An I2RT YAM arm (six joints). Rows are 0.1 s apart.
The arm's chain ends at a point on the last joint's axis. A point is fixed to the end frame.
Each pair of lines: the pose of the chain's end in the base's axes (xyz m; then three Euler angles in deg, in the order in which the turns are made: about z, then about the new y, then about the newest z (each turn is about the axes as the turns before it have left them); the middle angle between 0 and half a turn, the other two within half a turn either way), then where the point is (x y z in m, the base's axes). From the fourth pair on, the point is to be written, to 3 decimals.
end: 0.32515, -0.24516, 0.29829, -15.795, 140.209, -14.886
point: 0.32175 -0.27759 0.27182
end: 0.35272, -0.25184, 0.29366, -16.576, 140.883, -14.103
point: 0.34831 -0.28387 0.26685
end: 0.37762, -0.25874, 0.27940, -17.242, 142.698, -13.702
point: 0.37188 -0.29032 0.25231
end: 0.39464, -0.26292, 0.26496, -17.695, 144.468, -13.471
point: 0.388 -0.294 0.238
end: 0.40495, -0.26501, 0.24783, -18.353, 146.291, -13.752
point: 0.397 -0.296 0.221
